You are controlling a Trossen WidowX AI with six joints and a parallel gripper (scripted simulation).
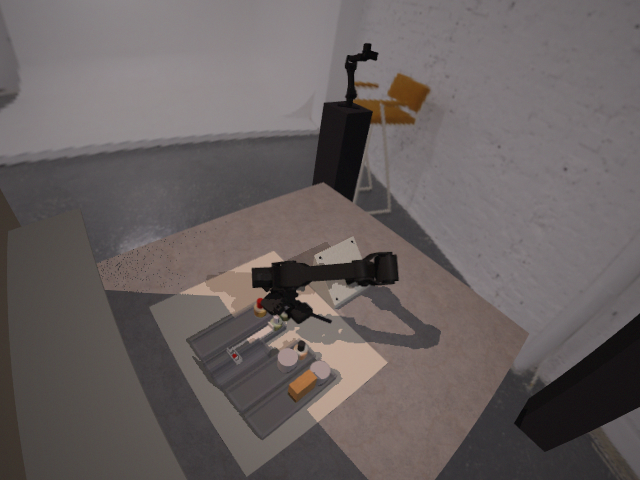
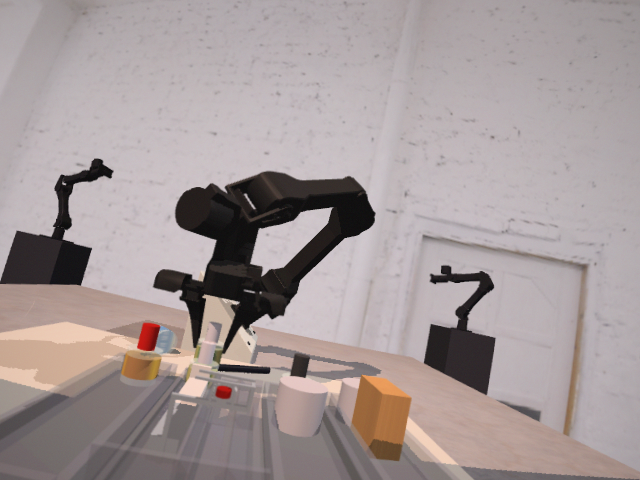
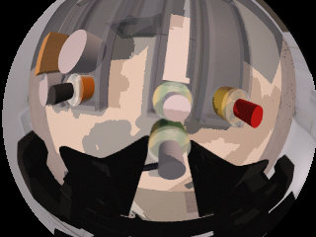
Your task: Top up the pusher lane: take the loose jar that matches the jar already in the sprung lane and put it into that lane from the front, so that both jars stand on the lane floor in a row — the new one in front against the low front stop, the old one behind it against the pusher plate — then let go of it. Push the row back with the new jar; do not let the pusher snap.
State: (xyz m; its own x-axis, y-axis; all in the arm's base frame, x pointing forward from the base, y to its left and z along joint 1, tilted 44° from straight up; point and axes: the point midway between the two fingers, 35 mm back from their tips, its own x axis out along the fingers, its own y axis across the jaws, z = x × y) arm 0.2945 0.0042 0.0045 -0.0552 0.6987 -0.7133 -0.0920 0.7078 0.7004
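Right now the black stick is 10 cm behind my gripper tip, 3 cm to the left of it and 4 cm below it. Round my gripper tip: sprung lane 18 cm ahead, 4 cm to the left, 3 cm below; then red mark 22 cm ahead, 6 cm to the left, 2 cm above.
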